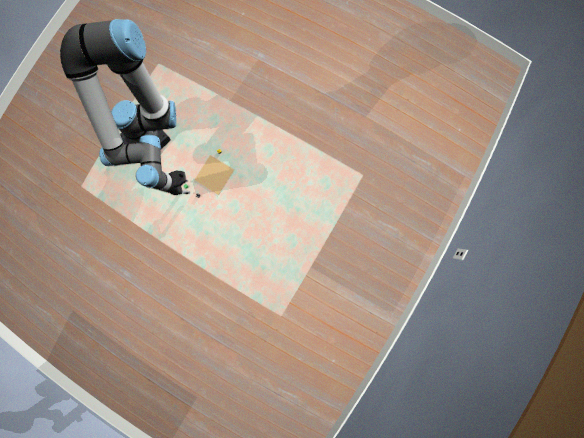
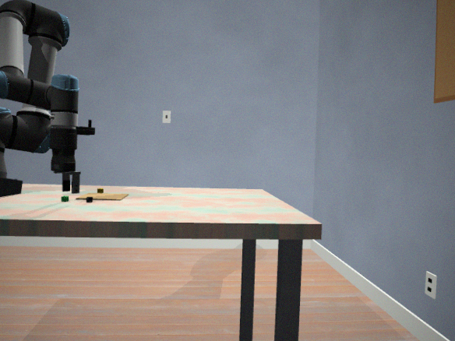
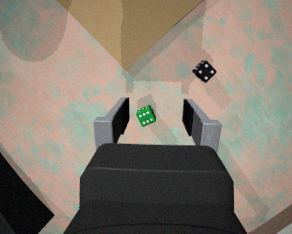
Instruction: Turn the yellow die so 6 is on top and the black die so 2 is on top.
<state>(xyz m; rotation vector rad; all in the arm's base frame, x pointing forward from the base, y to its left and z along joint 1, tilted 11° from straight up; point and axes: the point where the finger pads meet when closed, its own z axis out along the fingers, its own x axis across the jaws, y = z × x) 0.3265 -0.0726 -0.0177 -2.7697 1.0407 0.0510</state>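
The green die is 4 cm below my hand and 2 cm behind it. Round my hand: yellow die (22 cm to the left, 4 cm below, 2 cm ahead); then black die (6 cm ahead, 4 cm below); then tan mat (12 cm to the left, 6 cm ahead, 4 cm below).
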